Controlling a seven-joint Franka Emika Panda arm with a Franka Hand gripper.
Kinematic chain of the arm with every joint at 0, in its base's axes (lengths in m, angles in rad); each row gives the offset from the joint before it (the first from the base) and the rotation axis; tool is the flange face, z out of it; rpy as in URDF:
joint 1: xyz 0 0 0.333 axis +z
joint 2: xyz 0 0 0 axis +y
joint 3: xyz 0 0 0.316 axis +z
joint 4: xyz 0.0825 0 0 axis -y
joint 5: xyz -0.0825 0 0.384 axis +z
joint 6: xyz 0 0 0 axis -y
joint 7: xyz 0.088 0 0 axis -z
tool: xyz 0 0 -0.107 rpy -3.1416 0 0
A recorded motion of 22 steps. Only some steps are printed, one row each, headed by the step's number.
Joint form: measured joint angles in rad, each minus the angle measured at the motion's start. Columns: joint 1, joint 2, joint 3, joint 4, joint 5, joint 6, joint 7.
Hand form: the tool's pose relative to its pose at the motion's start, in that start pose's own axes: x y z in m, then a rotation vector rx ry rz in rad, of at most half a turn. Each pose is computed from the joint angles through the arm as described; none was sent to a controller.
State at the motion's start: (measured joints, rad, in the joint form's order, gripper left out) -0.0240 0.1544 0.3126 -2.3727 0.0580 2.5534 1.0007
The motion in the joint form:
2: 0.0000 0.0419 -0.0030 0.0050 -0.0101 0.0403 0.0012
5: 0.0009 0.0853 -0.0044 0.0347 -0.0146 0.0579 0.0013
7: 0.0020 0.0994 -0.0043 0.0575 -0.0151 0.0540 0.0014
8: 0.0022 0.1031 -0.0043 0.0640 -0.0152 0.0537 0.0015
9: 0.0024 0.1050 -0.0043 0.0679 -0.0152 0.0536 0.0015
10: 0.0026 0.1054 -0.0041 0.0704 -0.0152 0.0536 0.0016
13: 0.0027 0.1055 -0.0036 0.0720 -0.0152 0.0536 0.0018
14: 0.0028 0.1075 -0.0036 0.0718 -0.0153 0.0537 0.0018
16: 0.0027 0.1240 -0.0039 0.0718 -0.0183 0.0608 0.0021
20: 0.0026 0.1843 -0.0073 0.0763 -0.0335 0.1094 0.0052
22: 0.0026 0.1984 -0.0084 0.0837 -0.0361 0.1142 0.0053
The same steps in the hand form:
2: 0.0032 -0.0011 0.0149 0.0070 -0.0014 -0.0008
5: 0.0084 -0.0087 0.0240 0.0168 -0.0066 -0.0006
7: 0.0115 -0.0150 0.0232 0.0235 -0.0074 -0.0011
8: 0.0126 -0.0168 0.0227 0.0263 -0.0070 -0.0010
9: 0.0131 -0.0180 0.0223 0.0283 -0.0065 -0.0010
10: 0.0134 -0.0189 0.0216 0.0302 -0.0056 -0.0013
13: 0.0135 -0.0196 0.0211 0.0316 -0.0050 -0.0017
14: 0.0133 -0.0194 0.0222 0.0301 -0.0065 -0.0017
16: 0.0132 -0.0183 0.0299 0.0242 -0.0133 -0.0019
20: 0.0150 -0.0168 0.0545 0.0241 -0.0219 -0.0020
22: 0.0164 -0.0178 0.0587 0.0242 -0.0245 -0.0016

